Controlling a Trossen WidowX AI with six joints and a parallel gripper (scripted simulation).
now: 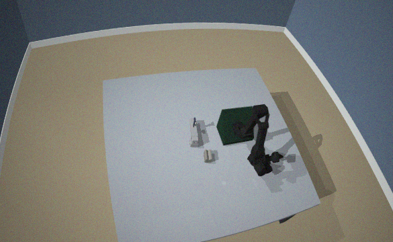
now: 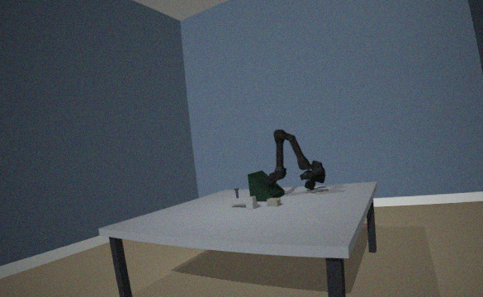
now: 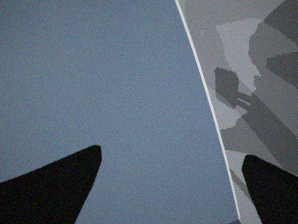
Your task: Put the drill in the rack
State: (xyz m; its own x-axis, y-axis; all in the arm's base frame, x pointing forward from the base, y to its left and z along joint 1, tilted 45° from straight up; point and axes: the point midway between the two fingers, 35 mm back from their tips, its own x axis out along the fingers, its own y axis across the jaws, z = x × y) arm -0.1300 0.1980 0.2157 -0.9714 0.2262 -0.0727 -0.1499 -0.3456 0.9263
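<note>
My gripper tip is now 420 mm short of the dark blue key, 410 mm to the left of it and 30 mm above it. The rest, counted from my gripper tip: rack 400 mm ahead, 190 mm to the right, 90 mm below; then block 430 mm ahead, 370 mm to the right, 80 mm below; then drill 430 mm ahead, 350 mm to the right, 70 mm below.
</note>
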